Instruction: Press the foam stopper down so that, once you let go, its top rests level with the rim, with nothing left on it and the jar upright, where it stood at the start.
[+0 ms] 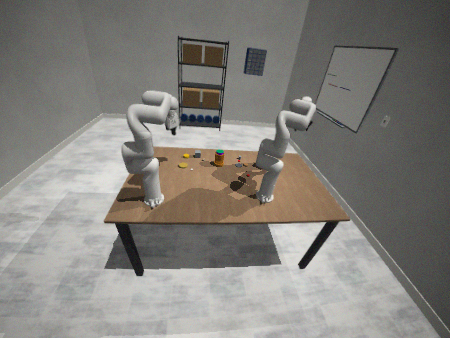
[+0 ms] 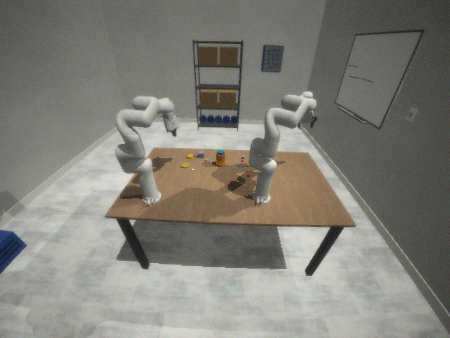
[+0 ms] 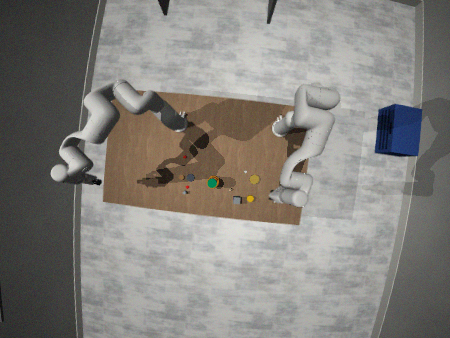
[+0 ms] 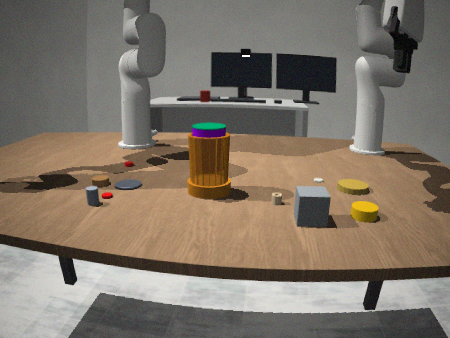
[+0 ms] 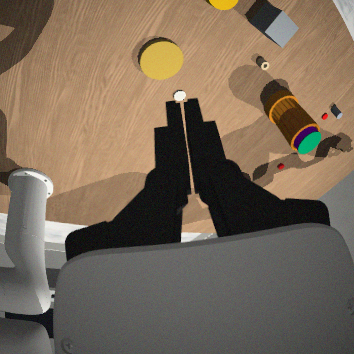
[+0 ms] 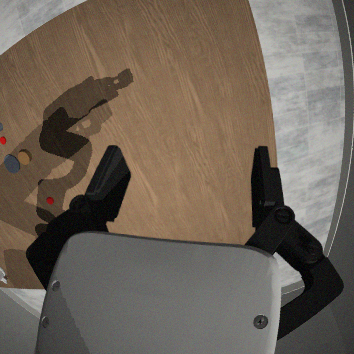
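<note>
The orange ribbed jar [image 1: 219,160] [image 2: 220,160] [image 4: 209,165] [image 5: 294,120] stands upright on the table. The foam stopper [image 4: 209,133] [image 5: 309,142] [image 3: 212,183] shows a purple side band and a green top; it sticks up above the jar's rim, and its lower part is hidden in the jar. My left gripper [image 5: 182,119] [image 1: 174,132] [image 2: 175,133] [image 3: 271,196] is shut and empty, its fingertips close together, high above the table and well to one side of the jar. My right gripper [image 6: 186,159] [image 3: 99,182] is open and empty, far from the jar beyond the table's short edge.
A grey block [image 4: 312,206], a yellow disc [image 4: 364,211], a mustard disc [image 4: 353,186], a small beige ring piece [image 4: 277,198] and a white disc [image 4: 318,180] lie on one side of the jar. A dark blue disc [image 4: 128,184], a brown disc [image 4: 100,181] and a grey cylinder [image 4: 92,196] lie on the other.
</note>
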